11 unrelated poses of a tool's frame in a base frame.
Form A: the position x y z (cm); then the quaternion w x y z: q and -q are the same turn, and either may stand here.
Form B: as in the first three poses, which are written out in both.
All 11 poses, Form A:
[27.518 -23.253 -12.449 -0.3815 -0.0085 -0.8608 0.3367]
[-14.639 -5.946 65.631 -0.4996 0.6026 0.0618 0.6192]
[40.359 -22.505 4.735 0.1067 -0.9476 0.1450 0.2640]
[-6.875 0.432 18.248 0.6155 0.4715 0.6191 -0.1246]
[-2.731 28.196 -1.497 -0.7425 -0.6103 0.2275 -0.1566]
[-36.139 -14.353 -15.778 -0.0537 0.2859 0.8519 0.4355]
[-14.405 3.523 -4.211 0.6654 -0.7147 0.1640 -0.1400]
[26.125 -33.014 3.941 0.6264 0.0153 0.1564 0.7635]
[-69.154 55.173 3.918 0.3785 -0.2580 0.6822 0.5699]
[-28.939 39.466 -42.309 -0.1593 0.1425 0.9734 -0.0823]
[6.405 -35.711 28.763 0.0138 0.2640 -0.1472 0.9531]
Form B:
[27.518 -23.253 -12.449 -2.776 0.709 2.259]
[-14.639 -5.946 65.631 -1.256 0.754 -1.197]
[40.359 -22.505 4.735 0.384 -0.489 -2.820]
[-6.875 0.432 18.248 -1.303 0.701 1.851]
[-2.731 28.196 -1.497 0.542 -0.147 1.417]
[-36.139 -14.353 -15.778 -2.570 0.158 -2.243]
[-14.405 3.523 -4.211 0.053 0.432 -1.654]
[26.125 -33.014 3.941 1.793 0.221 -0.227]
[-69.154 55.173 3.918 2.208 0.224 -1.636]
[-28.939 39.466 -42.309 -2.872 -0.340 3.019]
[6.405 -35.711 28.763 3.021 0.523 0.339]

